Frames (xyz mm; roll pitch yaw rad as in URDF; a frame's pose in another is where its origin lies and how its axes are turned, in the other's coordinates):
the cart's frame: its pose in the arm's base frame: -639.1 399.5 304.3 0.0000 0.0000 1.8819
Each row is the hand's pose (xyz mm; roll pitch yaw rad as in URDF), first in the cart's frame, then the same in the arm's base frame.
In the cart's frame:
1: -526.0 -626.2 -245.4 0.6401 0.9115 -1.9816
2: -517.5 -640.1 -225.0 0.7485 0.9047 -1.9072
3: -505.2 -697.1 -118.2 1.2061 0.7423 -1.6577
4: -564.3 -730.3 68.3 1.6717 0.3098 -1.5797
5: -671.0 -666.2 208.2 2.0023 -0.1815 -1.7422
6: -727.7 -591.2 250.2 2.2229 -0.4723 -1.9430
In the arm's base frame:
1: 118.1 90.4 58.9 0.6401 0.9115 -0.0997
2: 128.7 102.8 79.3 0.7485 0.9047 -0.0253
3: 179.2 131.9 186.1 1.2061 0.7423 0.2242
4: 228.9 85.8 372.6 1.6717 0.3098 0.3022
5: 200.5 -35.4 512.5 2.0023 -0.1815 0.1397
6: 146.5 -112.3 554.5 2.2229 -0.4723 -0.0611

